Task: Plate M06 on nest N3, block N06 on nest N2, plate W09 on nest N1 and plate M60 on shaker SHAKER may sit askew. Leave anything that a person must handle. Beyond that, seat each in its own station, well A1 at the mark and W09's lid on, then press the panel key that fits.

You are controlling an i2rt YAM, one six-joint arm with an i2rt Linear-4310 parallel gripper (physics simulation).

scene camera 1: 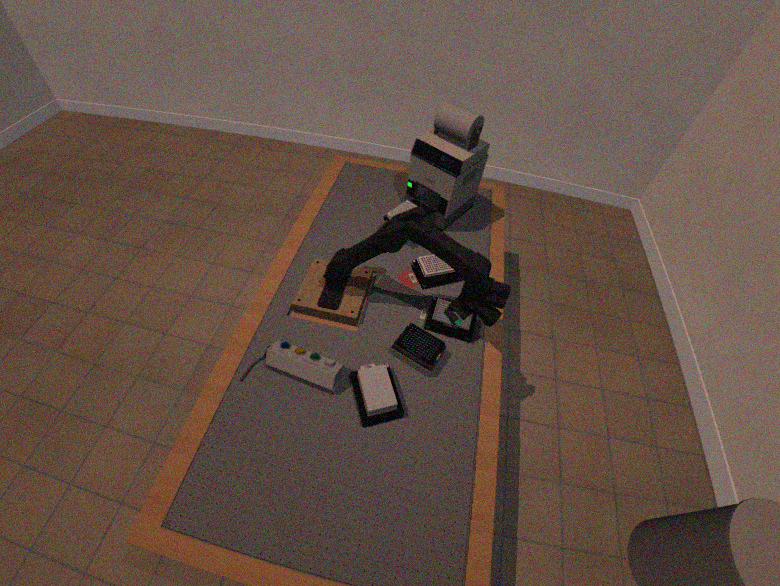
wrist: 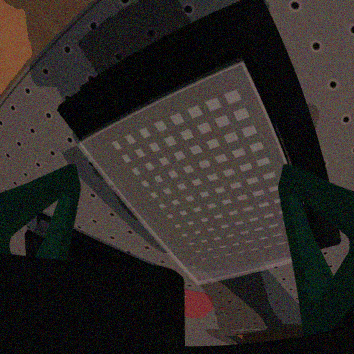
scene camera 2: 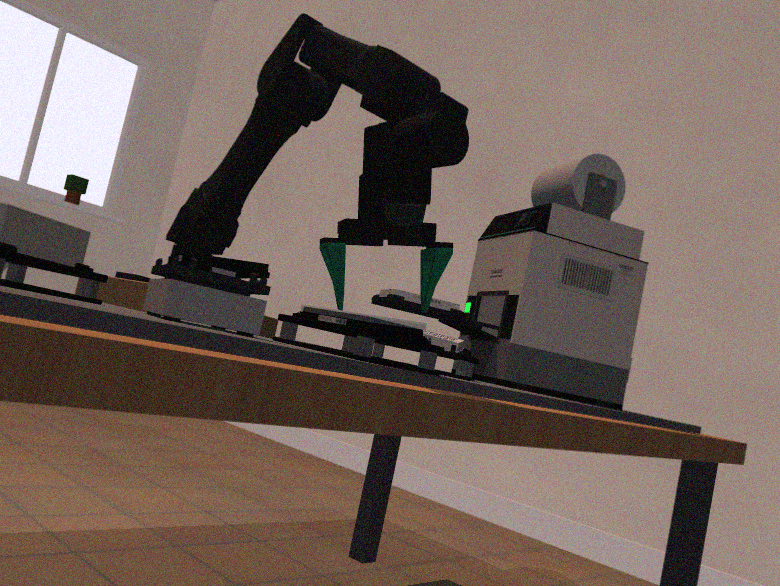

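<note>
My gripper (scene camera 1: pixel 475 316) (scene camera 2: pixel 383 310) (wrist: pixel 179 175) is open, its green fingers over opposite sides of a pale welled plate (scene camera 1: pixel 443 309) (scene camera 2: pixel 372 316) (wrist: pixel 200 175), with nothing gripped. This plate lies on a black nest (scene camera 1: pixel 463 334) (scene camera 2: pixel 353 328) (wrist: pixel 160 75); in the wrist view the nest shows widely along the top and right sides, not along the left. A second welled plate (scene camera 1: pixel 432 265) sits on another black nest (scene camera 1: pixel 435 282). A dark plate (scene camera 1: pixel 420 342) rests on the grey shaker (scene camera 2: pixel 208 303). A tall white labware piece (scene camera 1: pixel 378 388) (scene camera 2: pixel 47 234) sits on a black nest (scene camera 1: pixel 366 416). Labels are unreadable.
A key panel (scene camera 1: pixel 303 366) has blue, yellow, green and white keys. A boxy instrument (scene camera 1: pixel 435 170) (scene camera 2: pixel 586 315) with a green light stands at the far end, with a pale plate (scene camera 1: pixel 399 210) before it. The arm's wooden base (scene camera 1: pixel 308 296) and a red patch (scene camera 1: pixel 407 278) (wrist: pixel 197 303) also show.
</note>
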